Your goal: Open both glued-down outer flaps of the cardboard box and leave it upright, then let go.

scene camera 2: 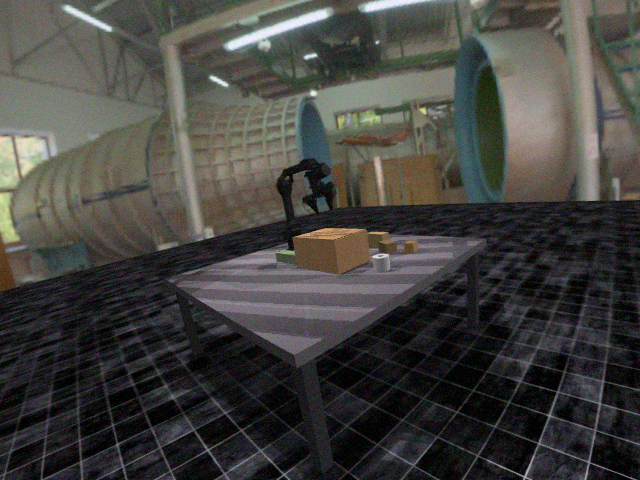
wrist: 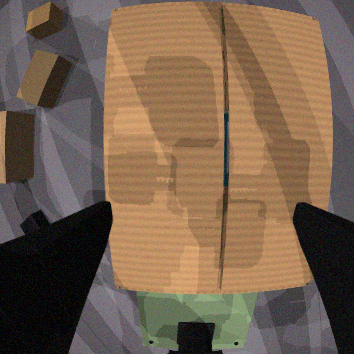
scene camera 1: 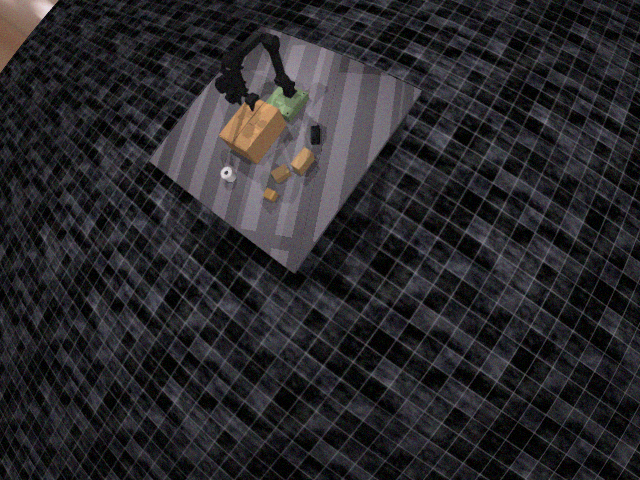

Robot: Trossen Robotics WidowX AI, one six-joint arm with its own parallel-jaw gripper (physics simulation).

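Pixels of known places: gripper, fingertip midpoint: (scene camera 2: 325, 212) (wrist: 206, 212) (scene camera 1: 246, 108); arm's base, link origin: (wrist: 194, 333) (scene camera 1: 290, 92).
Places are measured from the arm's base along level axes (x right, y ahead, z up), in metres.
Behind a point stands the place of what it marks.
The cardboard box (scene camera 1: 256, 149) @[x -0.108, y 0.419, z 0.042 m] (scene camera 2: 315, 254) @[x 0.115, y 0.342, z 0.027 m] (wrist: 145, 265) @[x -0.064, y 0.210, z 0.104 m] stands upright on the table. Its two outer flaps, the left flap (wrist: 165, 107) @[x -0.048, y 0.360, z 0.103 m] and the right flap (wrist: 280, 65) @[x 0.057, y 0.408, z 0.104 m] in the wrist view, lie flat and closed over the top. A narrow dark slit runs between them, with a teal strip (wrist: 226, 150) @[x 0.008, y 0.324, z 0.087 m] showing in its middle part. My gripper (scene camera 1: 241, 104) @[x -0.016, y 0.299, z 0.203 m] (scene camera 2: 324, 208) @[x -0.016, y 0.299, z 0.203 m] (wrist: 206, 212) @[x -0.016, y 0.299, z 0.203 m] is wide open and empty. It hangs above the box, apart from it, with its fingertips near the two long sides of the top in the wrist view.
The green base plate (scene camera 1: 279, 106) @[x -0.008, y 0.112, z 0.000 m] (scene camera 2: 284, 256) @[x 0.098, y 0.040, z -0.016 m] (wrist: 225, 307) @[x 0.046, y 0.069, z 0.000 m] is beside the box. Three small cartons (scene camera 1: 302, 161) @[x -0.370, y 0.338, z 0.028 m] (scene camera 2: 387, 246) @[x -0.247, y 0.476, z -0.015 m] (wrist: 44, 79) @[x -0.264, y 0.434, z -0.002 m], a white roll (scene camera 1: 230, 178) @[x -0.051, y 0.632, z -0.011 m] (scene camera 2: 381, 264) @[x 0.010, y 0.642, z -0.018 m] and a black block (scene camera 1: 315, 134) @[x -0.305, y 0.150, z -0.019 m] (wrist: 35, 223) @[x -0.300, y 0.184, z -0.018 m] stand on the striped table (scene camera 1: 356, 124) @[x -0.450, y -0.045, z -0.051 m] (scene camera 2: 268, 304) @[x 0.485, y 0.501, z -0.052 m].
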